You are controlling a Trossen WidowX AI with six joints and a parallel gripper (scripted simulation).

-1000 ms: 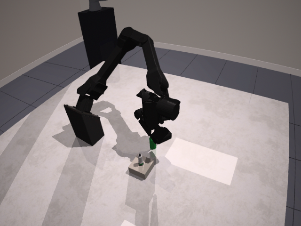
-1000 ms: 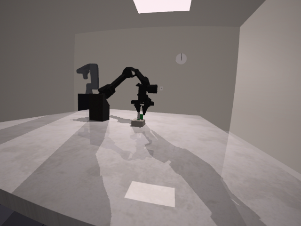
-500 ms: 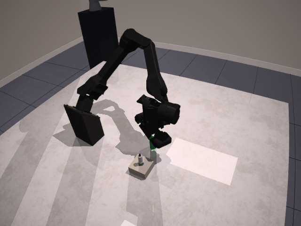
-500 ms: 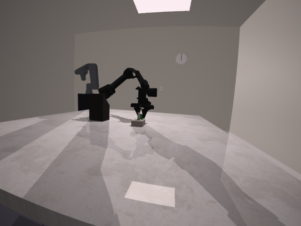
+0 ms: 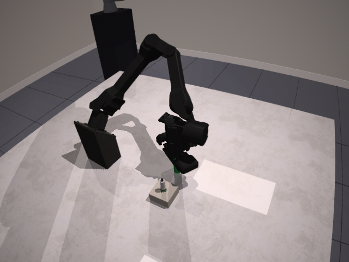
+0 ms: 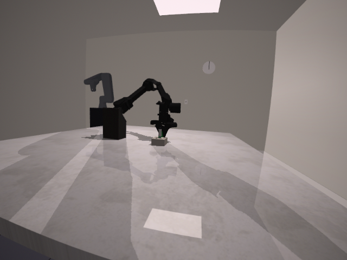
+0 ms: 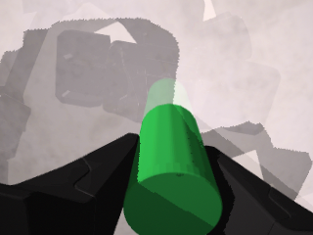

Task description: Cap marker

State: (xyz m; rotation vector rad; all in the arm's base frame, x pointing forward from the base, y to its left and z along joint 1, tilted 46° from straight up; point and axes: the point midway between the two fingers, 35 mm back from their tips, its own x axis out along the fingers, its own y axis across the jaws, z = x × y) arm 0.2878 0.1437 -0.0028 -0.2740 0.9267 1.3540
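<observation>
Right now my gripper tip is 11 cm to the left of the holder block and 3 cm short of it. The rest, counted from my gripper tip: green cap: 1 cm above.
</observation>
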